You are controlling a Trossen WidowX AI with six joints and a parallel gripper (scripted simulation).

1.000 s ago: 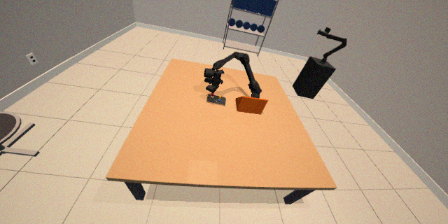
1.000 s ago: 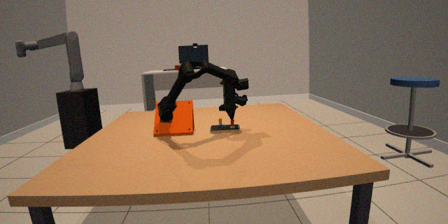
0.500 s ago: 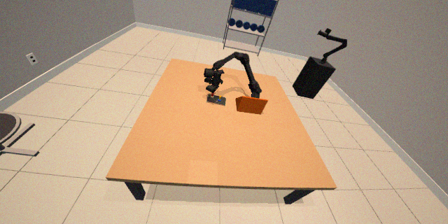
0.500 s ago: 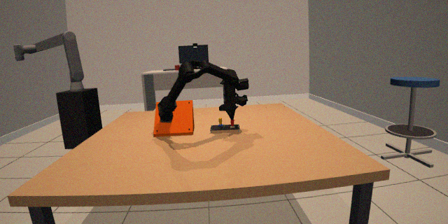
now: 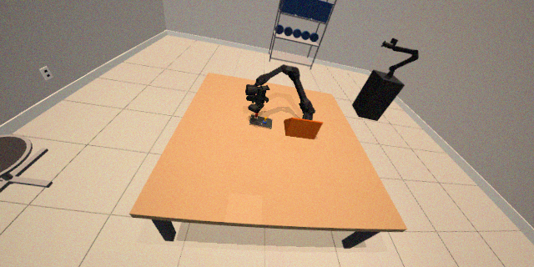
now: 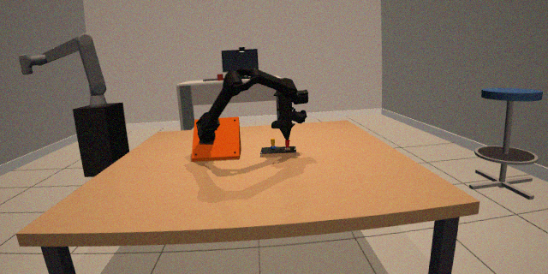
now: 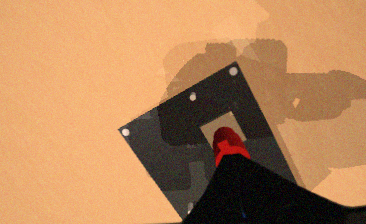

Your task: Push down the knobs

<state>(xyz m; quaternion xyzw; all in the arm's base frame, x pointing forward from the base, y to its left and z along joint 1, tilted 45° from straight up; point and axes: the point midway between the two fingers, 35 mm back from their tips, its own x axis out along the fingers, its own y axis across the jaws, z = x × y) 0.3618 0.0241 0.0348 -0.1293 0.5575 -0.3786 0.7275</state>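
Right now the red knob is 10 mm below my gripper tip. From my gripper tip the other things lie so: yellow knob (70 mm behind, 30 mm to the left, 20 mm below).
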